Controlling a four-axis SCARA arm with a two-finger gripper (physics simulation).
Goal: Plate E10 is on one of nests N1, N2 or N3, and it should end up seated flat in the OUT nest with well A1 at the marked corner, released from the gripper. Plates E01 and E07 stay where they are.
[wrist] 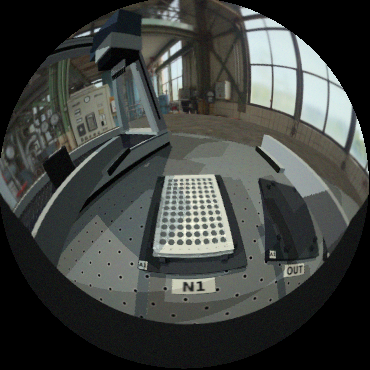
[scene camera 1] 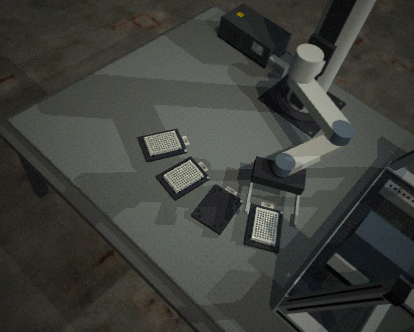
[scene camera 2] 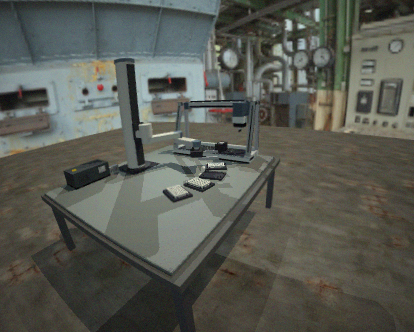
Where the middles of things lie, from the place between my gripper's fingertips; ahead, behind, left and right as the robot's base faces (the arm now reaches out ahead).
Labels:
I see my gripper 20 mm past the dark N1 nest (wrist: 146, 261), 10 mm to the left of it and 90 mm above it. Round my hand: black OUT nest (scene camera 1: 216, 210) (40 mm ahead, 170 mm to the right, 90 mm below).

